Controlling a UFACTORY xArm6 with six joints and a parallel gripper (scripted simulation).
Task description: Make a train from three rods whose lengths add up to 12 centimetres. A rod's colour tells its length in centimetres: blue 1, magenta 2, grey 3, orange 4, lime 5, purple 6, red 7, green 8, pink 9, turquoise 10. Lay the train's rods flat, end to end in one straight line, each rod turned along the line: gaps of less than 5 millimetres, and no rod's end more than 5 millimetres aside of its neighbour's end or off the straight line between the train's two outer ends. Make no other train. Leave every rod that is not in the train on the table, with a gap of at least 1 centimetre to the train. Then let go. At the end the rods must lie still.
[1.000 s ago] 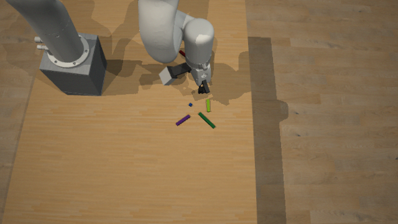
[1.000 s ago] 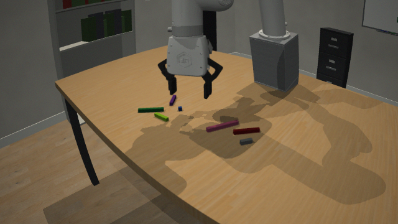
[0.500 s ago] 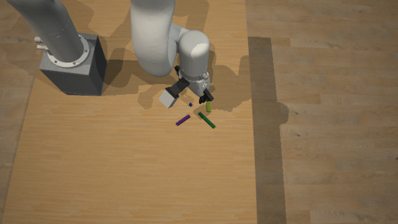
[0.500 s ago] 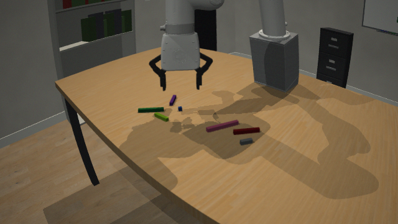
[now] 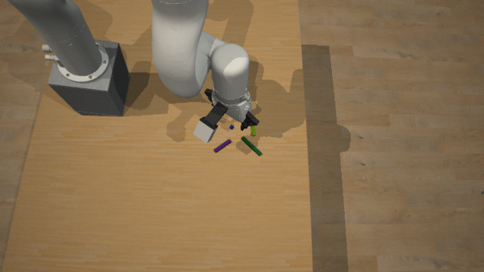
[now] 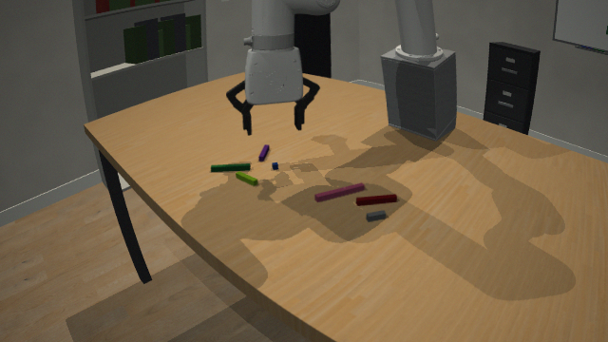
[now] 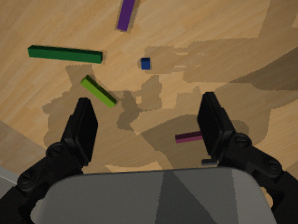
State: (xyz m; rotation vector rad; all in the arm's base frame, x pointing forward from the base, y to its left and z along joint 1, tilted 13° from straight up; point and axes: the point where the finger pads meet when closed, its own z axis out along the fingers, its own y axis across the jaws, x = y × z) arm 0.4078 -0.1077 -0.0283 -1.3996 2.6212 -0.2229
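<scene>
The blue rod is 8 cm below my hand. From my hand the other things lie so: green rod 6 cm ahead, 6 cm to the right, 8 cm below; purple rod 3 cm behind, 7 cm to the right, 8 cm below; lime rod 7 cm ahead, 1 cm to the right, 8 cm below.
</scene>
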